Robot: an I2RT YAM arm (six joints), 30 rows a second.
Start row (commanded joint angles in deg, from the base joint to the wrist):
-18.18 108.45 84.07 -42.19 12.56 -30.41
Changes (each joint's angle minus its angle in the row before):
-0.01 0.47 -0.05 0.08 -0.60 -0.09
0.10 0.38 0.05 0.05 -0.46 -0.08
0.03 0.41 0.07 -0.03 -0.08 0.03
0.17 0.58 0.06 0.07 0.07 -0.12
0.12 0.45 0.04 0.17 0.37 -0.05
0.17 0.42 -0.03 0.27 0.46 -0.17
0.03 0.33 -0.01 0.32 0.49 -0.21
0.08 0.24 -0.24 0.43 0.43 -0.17
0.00 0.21 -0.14 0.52 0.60 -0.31
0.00 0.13 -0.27 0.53 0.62 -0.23
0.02 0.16 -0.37 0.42 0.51 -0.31
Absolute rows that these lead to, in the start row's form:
-18.19 108.92 84.02 -42.11 11.96 -30.50
-18.09 109.30 84.07 -42.06 11.50 -30.58
-18.06 109.71 84.14 -42.09 11.42 -30.55
-17.89 110.29 84.20 -42.02 11.49 -30.67
-17.77 110.74 84.24 -41.85 11.86 -30.72
-17.60 111.16 84.21 -41.58 12.32 -30.89
-17.57 111.49 84.20 -41.26 12.81 -31.10
-17.49 111.73 83.96 -40.83 13.24 -31.27
-17.49 111.94 83.82 -40.31 13.84 -31.58
-17.49 112.07 83.55 -39.78 14.46 -31.81
-17.47 112.23 83.18 -39.36 14.97 -32.12

